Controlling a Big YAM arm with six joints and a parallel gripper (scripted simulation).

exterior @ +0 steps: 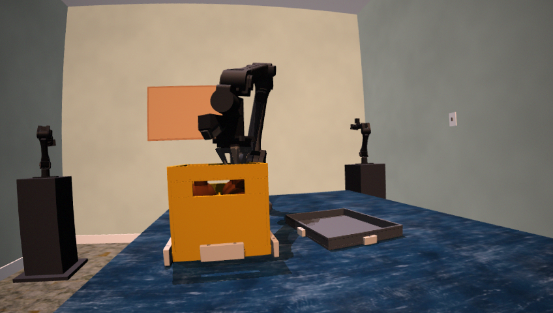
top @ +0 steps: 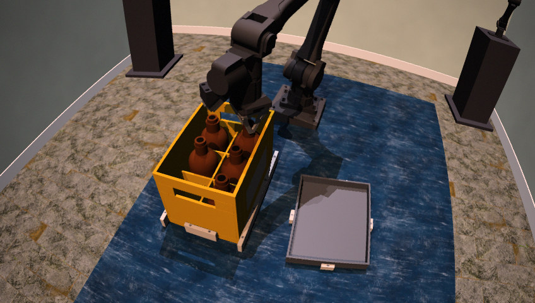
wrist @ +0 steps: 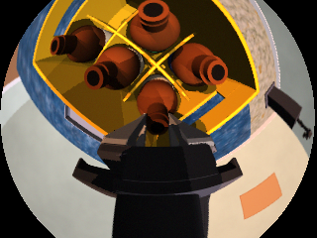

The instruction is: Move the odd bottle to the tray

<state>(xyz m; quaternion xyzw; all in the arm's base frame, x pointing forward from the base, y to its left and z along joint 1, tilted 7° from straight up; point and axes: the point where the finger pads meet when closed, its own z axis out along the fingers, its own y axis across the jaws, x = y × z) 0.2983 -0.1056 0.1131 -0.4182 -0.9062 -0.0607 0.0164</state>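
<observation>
Right now my hand is 9 cm short of the orange crate, 7 cm above it and 5 cm to the left of it. Round my hand: dark grey tray (23 cm to the left, 14 cm below, 13 cm ahead).
</observation>
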